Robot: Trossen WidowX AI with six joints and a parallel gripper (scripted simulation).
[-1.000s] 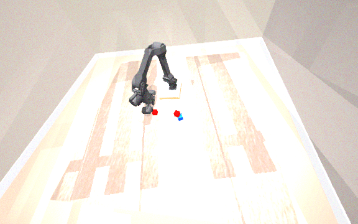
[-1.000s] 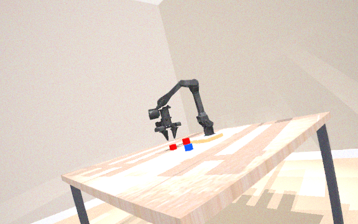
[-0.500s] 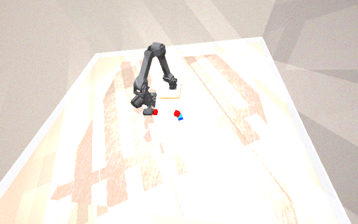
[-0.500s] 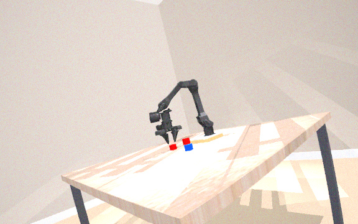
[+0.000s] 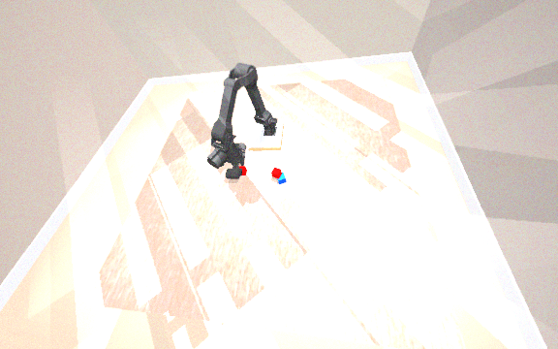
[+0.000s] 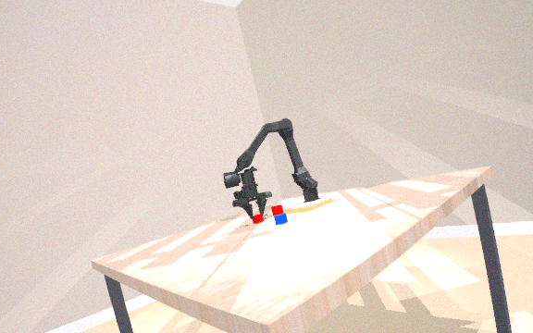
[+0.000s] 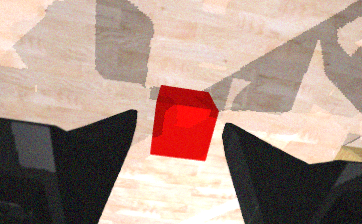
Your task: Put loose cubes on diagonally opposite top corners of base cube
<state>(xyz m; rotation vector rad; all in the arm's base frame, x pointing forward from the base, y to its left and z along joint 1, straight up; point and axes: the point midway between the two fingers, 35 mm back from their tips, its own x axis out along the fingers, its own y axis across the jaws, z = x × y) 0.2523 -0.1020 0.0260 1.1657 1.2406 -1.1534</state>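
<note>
Now: the blue base cube 200 mm to the left of my gripper tip and 30 mm ahead of it.
</note>
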